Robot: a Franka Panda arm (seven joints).
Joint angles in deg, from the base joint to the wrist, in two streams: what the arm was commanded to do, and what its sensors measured. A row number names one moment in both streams.
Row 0, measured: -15.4 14.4 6.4 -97.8 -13.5 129.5 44.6
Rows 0 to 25, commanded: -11.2 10.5 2.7 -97.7 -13.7 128.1 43.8; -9.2 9.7 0.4 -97.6 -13.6 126.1 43.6; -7.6 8.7 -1.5 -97.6 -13.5 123.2 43.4; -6.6 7.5 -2.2 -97.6 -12.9 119.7 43.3; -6.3 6.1 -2.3 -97.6 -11.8 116.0 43.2; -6.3 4.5 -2.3 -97.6 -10.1 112.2 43.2; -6.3 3.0 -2.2 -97.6 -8.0 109.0 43.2; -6.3 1.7 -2.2 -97.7 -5.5 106.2 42.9; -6.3 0.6 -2.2 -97.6 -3.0 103.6 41.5; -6.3 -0.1 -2.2 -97.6 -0.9 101.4 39.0; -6.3 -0.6 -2.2 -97.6 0.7 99.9 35.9; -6.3 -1.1 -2.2 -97.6 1.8 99.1 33.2; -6.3 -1.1 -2.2 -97.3 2.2 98.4 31.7; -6.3 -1.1 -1.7 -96.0 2.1 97.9 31.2; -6.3 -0.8 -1.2 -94.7 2.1 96.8 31.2; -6.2 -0.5 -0.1 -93.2 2.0 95.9 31.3; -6.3 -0.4 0.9 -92.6 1.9 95.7 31.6; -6.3 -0.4 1.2 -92.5 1.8 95.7 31.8; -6.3 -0.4 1.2 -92.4 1.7 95.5 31.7; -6.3 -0.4 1.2 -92.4 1.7 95.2 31.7; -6.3 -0.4 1.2 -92.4 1.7 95.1 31.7; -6.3 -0.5 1.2 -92.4 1.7 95.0 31.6; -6.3 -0.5 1.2 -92.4 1.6 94.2 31.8; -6.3 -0.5 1.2 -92.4 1.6 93.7 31.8; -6.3 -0.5 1.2 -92.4 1.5 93.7 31.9; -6.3 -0.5 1.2 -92.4 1.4 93.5 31.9
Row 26, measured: -6.1 -0.9 1.0 -93.7 1.4 95.6 32.2
